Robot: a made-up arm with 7 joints. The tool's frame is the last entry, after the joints. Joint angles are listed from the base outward. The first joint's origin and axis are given. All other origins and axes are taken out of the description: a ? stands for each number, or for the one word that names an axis. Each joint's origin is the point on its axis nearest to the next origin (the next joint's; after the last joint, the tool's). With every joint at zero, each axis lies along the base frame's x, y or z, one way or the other. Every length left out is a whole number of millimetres.
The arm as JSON. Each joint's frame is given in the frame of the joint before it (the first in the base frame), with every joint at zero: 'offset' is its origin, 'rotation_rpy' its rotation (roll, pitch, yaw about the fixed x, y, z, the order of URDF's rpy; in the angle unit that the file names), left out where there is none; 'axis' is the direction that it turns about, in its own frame. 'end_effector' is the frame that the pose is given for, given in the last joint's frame.
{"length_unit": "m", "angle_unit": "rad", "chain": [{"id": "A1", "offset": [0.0, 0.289, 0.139], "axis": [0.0, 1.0, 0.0]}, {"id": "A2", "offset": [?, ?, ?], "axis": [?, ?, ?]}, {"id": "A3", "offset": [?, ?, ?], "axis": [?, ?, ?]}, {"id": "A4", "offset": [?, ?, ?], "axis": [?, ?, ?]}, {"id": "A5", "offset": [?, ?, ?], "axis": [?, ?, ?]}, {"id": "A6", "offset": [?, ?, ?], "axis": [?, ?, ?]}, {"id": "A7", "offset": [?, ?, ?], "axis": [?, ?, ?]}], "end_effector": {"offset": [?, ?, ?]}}
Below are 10 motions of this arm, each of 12 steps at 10 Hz.
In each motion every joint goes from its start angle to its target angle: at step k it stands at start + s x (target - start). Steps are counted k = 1, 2, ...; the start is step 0. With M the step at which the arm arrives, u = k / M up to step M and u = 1 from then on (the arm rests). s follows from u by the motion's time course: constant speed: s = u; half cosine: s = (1 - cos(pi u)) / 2; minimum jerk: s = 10 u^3 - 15 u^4 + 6 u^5.
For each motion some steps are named. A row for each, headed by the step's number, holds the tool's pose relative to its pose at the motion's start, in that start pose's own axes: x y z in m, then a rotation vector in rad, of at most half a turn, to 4 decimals.
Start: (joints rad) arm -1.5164 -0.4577 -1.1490 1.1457 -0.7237 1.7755 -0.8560
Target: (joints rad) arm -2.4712 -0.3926 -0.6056 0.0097 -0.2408 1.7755 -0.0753
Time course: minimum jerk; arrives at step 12
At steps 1, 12:
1: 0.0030 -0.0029 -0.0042 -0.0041 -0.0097 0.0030
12: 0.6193 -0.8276 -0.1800 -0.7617 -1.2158 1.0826

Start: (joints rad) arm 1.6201 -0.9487 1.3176 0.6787 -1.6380 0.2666 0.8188
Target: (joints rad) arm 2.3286 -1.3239 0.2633 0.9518 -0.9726 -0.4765 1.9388
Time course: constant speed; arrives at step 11
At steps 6, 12:
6: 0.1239 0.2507 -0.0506 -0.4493 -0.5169 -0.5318
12: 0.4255 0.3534 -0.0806 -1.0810 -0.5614 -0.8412

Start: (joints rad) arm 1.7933 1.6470 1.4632 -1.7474 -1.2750 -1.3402 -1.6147
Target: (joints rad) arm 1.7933 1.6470 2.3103 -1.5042 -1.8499 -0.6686 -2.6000
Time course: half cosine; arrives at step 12
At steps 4, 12:
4: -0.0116 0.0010 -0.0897 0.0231 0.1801 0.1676
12: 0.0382 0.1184 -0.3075 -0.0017 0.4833 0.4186

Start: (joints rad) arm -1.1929 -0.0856 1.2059 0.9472 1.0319 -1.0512 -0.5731
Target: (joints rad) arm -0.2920 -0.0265 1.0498 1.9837 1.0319 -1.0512 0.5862
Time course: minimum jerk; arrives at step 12
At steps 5, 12:
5: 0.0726 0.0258 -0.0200 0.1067 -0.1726 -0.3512
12: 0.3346 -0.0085 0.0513 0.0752 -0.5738 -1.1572

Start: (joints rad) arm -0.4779 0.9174 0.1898 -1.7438 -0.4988 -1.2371 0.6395
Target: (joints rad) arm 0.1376 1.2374 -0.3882 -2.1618 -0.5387 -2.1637 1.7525
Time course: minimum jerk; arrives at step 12
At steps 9, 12:
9: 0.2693 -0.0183 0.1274 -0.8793 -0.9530 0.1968
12: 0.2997 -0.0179 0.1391 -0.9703 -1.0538 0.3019

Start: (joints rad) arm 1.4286 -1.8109 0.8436 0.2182 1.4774 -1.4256 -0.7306
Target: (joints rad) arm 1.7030 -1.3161 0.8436 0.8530 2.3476 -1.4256 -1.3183
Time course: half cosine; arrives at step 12
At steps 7, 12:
7: -0.3714 -0.2449 -0.1989 -0.7044 0.8586 -0.2241
12: -0.5605 -0.4444 -0.1764 -1.2150 1.2185 -0.4995

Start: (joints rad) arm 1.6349 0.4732 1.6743 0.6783 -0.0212 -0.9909 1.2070
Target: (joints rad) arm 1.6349 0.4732 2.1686 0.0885 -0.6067 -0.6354 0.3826
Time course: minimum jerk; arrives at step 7
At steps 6, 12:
6: 0.0986 -0.3969 -0.0687 0.7392 0.6676 0.6100
12: 0.1035 -0.4051 -0.0711 0.7526 0.6869 0.6293

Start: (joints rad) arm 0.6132 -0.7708 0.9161 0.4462 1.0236 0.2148 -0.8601
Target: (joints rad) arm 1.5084 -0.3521 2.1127 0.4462 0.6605 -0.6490 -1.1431
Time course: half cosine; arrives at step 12
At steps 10, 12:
10: -0.6664 0.1727 -0.1424 0.0292 1.6141 -1.0627
12: -0.7098 0.1692 -0.1202 -0.0252 1.6923 -1.1754

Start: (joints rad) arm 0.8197 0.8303 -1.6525 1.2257 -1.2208 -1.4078 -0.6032
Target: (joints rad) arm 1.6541 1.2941 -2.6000 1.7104 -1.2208 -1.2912 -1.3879
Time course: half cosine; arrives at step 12
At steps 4, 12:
4: -0.0295 0.0408 -0.0228 0.1067 0.2592 0.0601
12: -0.2220 0.1562 0.1015 0.2559 1.2783 0.0165

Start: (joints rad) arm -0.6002 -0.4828 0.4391 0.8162 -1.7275 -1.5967 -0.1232
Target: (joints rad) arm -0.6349 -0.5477 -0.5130 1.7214 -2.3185 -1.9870 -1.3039
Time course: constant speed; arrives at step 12
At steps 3, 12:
3: -0.0531 0.0826 -0.0057 0.3701 0.0642 -0.1409
12: -0.2240 0.3428 0.0803 1.3227 0.0468 0.0511

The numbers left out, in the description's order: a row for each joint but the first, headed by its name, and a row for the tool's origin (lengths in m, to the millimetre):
A2: xyz -0.057 0.0 -0.138, axis 0.0 0.0 -1.0
A3: xyz 0.044 -0.001 0.0, axis 0.0 1.0 0.0
A4: xyz 0.103 0.0 -0.415, axis 0.0 0.0 -1.0
A5: xyz -0.275 -0.193 0.0, axis 0.0 1.0 0.0
A6: xyz 0.066 0.0 -0.107, axis 0.0 0.0 1.0
A7: xyz -0.339 0.189 0.0, axis 0.0 -1.0 0.0
tool: xyz 0.009 0.0 -0.082

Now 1 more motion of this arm.
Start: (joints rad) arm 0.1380 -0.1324 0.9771 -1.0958 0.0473 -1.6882 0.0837
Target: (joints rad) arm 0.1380 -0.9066 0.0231 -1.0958 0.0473 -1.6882 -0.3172
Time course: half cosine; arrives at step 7
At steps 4, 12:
4: 0.3207 0.1029 0.0682 0.0555 -0.4184 0.3391
12: 0.3875 0.2490 0.1805 0.1084 -0.6119 0.6569

